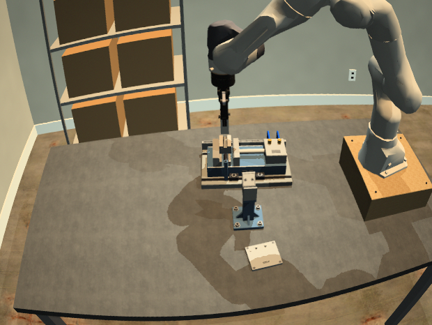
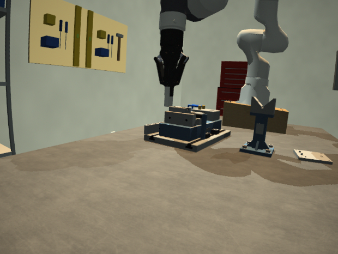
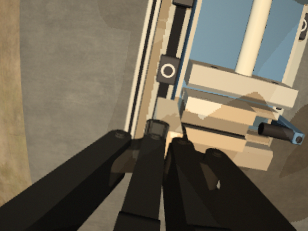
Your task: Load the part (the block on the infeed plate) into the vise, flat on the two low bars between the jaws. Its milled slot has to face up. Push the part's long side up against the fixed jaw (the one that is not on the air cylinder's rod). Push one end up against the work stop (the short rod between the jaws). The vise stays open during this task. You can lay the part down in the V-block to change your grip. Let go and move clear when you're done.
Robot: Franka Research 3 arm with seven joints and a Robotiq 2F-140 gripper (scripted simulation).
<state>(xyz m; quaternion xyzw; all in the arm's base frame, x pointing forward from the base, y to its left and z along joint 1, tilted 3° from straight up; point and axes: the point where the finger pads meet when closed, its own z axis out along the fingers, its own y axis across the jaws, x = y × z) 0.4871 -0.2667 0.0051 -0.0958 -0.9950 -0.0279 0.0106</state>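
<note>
Now: hand 5 cm to the right of the part, 4 cm above it and 1 cm short of it. From my hand the other things lie so: fixed jaw (6 cm to the left, 6 cm below, 4 cm ahead); then moving jaw (7 cm to the left, 6 cm below, 2 cm behind); then work stop rod (11 cm to the left, 5 cm below, 2 cm ahead).
</note>
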